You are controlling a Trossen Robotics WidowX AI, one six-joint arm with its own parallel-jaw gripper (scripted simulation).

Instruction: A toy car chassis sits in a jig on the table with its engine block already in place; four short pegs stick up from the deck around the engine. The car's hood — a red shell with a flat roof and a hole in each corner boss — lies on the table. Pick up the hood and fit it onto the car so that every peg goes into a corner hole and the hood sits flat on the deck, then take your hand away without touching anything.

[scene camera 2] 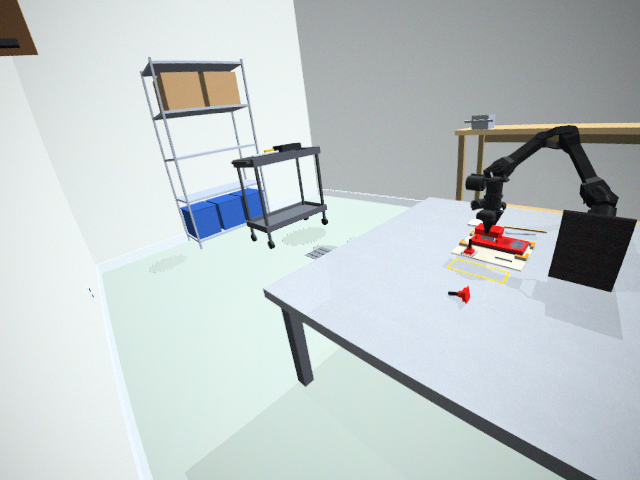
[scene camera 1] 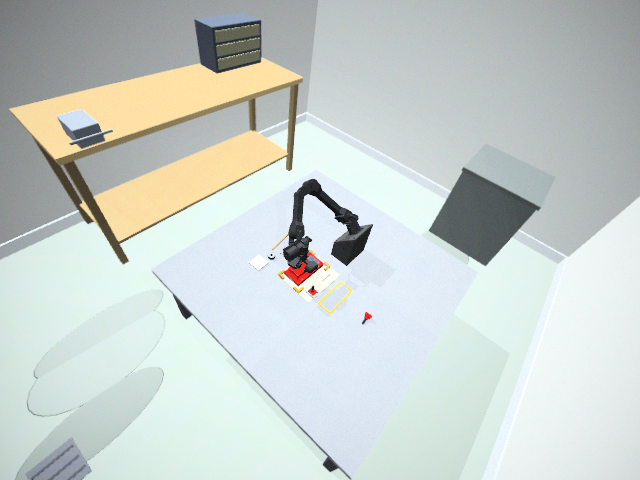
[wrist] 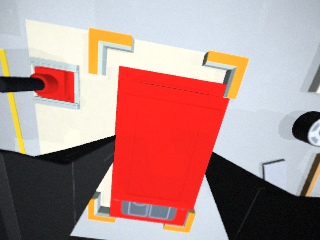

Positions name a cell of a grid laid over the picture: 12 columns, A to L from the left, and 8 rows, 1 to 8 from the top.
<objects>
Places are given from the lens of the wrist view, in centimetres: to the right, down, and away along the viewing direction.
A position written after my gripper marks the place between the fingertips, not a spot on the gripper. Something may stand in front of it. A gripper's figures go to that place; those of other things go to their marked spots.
my gripper (wrist: G5): 0, 2, 10
red hood (wrist: G5): 0, 1, 9
</objects>
